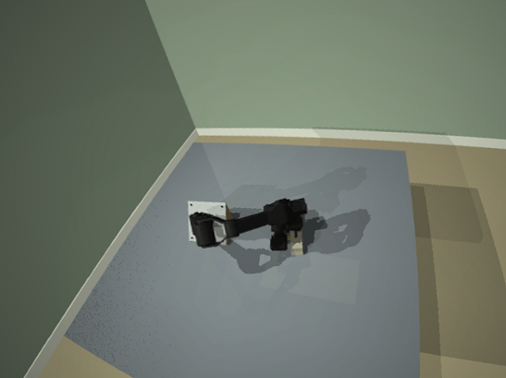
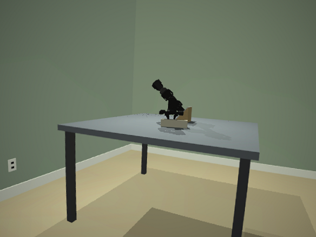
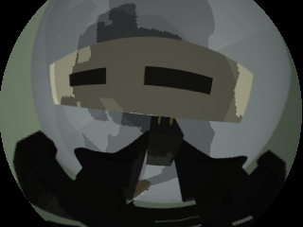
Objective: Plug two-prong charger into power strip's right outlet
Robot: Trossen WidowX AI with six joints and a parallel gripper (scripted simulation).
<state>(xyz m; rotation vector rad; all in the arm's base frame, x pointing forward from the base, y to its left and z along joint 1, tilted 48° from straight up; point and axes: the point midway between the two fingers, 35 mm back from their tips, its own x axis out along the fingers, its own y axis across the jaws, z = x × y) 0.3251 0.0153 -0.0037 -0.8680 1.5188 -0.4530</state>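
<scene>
Now: the black two-prong charger 20 mm ahead of my gripper tip and 10 mm above it.
</scene>
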